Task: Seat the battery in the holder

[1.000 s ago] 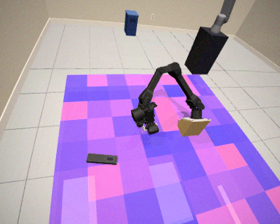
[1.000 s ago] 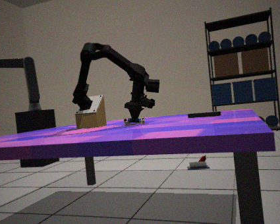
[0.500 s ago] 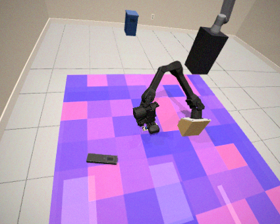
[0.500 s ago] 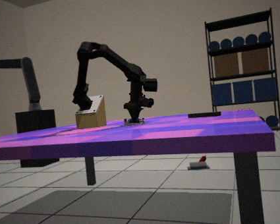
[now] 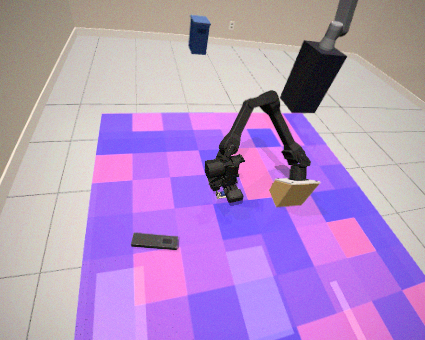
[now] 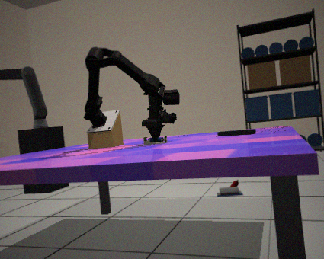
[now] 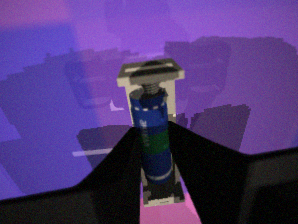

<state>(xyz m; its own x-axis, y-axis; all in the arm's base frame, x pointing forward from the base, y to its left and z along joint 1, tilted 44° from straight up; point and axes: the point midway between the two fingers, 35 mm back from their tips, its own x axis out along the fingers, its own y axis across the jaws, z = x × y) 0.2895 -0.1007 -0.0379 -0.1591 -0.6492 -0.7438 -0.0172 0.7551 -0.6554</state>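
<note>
My gripper tip is 1 cm below the battery. Round my gripper tip: dark remote control: 32 cm ahead, 16 cm to the left, 1 cm above.
</note>
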